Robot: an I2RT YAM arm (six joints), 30 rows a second.
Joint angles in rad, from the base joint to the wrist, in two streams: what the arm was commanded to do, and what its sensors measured. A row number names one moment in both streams.
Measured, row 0:
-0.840, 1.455, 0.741, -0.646, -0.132, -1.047
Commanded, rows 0 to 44:
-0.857, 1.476, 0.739, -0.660, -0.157, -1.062
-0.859, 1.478, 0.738, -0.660, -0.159, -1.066
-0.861, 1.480, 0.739, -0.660, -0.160, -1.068
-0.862, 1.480, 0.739, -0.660, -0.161, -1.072
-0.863, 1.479, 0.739, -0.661, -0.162, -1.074
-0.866, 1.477, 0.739, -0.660, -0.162, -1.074
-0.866, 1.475, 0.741, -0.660, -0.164, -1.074
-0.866, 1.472, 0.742, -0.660, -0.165, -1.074
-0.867, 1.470, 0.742, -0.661, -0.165, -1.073
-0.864, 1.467, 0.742, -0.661, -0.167, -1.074
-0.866, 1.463, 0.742, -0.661, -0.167, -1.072
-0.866, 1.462, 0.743, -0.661, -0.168, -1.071
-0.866, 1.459, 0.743, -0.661, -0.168, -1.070
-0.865, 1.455, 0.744, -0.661, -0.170, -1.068
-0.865, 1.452, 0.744, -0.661, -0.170, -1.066
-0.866, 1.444, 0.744, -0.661, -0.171, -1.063
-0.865, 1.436, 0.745, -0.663, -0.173, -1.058
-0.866, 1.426, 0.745, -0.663, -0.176, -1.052
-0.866, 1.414, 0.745, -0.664, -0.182, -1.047
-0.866, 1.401, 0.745, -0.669, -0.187, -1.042
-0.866, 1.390, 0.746, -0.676, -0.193, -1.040
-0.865, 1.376, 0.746, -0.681, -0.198, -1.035
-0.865, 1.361, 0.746, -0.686, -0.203, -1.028
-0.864, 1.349, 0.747, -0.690, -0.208, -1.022
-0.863, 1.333, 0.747, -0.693, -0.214, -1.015
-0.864, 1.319, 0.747, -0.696, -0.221, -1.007
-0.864, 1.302, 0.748, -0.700, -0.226, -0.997
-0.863, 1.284, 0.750, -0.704, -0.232, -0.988
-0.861, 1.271, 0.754, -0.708, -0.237, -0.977
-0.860, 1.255, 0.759, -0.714, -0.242, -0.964
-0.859, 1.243, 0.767, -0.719, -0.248, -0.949
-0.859, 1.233, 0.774, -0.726, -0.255, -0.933
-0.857, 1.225, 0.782, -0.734, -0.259, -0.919
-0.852, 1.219, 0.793, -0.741, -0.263, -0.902
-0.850, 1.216, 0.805, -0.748, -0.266, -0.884
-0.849, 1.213, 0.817, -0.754, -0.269, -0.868
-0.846, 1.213, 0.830, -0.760, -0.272, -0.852
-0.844, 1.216, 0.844, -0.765, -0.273, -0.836
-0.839, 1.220, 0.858, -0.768, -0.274, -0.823
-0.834, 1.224, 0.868, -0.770, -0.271, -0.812
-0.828, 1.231, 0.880, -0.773, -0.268, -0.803
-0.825, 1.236, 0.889, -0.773, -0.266, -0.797
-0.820, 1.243, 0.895, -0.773, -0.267, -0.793
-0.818, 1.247, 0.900, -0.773, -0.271, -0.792
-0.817, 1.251, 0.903, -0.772, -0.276, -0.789
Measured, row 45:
-0.831, 1.235, 0.877, -0.734, -0.244, -0.833
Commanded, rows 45 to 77:
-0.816, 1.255, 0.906, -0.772, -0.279, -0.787
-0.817, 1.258, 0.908, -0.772, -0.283, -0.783
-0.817, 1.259, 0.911, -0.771, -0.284, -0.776
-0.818, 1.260, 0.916, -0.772, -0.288, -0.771
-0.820, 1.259, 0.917, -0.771, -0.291, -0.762
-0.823, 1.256, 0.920, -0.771, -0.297, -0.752
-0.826, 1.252, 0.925, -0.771, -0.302, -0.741
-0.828, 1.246, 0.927, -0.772, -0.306, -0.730
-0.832, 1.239, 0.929, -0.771, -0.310, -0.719
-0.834, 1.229, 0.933, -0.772, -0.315, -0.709
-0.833, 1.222, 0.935, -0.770, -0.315, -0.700
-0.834, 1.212, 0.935, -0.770, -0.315, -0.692
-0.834, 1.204, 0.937, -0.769, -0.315, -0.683
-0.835, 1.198, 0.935, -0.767, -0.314, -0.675
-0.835, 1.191, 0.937, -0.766, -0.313, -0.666
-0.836, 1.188, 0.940, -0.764, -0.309, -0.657
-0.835, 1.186, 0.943, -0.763, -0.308, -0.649
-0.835, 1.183, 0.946, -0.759, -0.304, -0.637
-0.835, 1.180, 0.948, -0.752, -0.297, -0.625
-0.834, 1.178, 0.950, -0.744, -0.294, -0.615
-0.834, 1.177, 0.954, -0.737, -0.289, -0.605
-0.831, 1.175, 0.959, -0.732, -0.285, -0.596
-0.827, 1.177, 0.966, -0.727, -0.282, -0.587
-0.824, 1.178, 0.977, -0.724, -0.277, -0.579
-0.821, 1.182, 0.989, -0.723, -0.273, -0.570
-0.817, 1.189, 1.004, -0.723, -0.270, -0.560
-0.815, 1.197, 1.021, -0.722, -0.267, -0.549
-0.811, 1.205, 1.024, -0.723, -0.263, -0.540
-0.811, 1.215, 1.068, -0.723, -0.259, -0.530
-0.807, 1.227, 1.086, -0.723, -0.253, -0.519
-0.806, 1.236, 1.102, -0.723, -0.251, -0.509
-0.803, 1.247, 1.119, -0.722, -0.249, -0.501
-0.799, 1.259, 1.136, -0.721, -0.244, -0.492
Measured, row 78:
-0.814, 1.235, 1.085, -0.724, -0.271, -0.545
